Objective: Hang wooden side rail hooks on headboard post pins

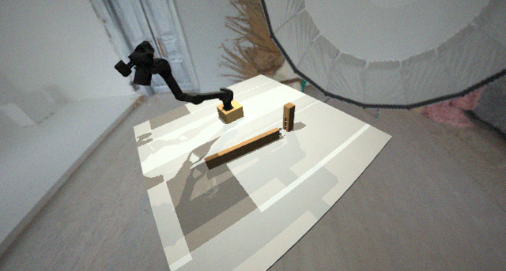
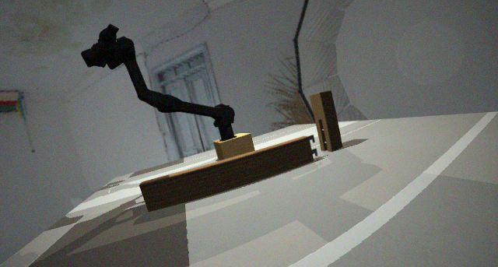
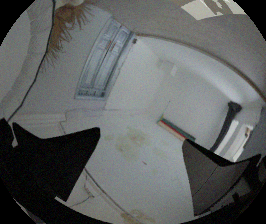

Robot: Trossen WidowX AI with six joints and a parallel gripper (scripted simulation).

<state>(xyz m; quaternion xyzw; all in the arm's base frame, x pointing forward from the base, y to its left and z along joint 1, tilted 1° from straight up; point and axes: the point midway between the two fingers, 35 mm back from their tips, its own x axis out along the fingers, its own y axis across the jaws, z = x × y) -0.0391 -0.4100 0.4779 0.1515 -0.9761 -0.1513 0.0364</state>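
The headboard post is 65 cm to the left of my gripper tip, 47 cm below it and 44 cm ahead of it.
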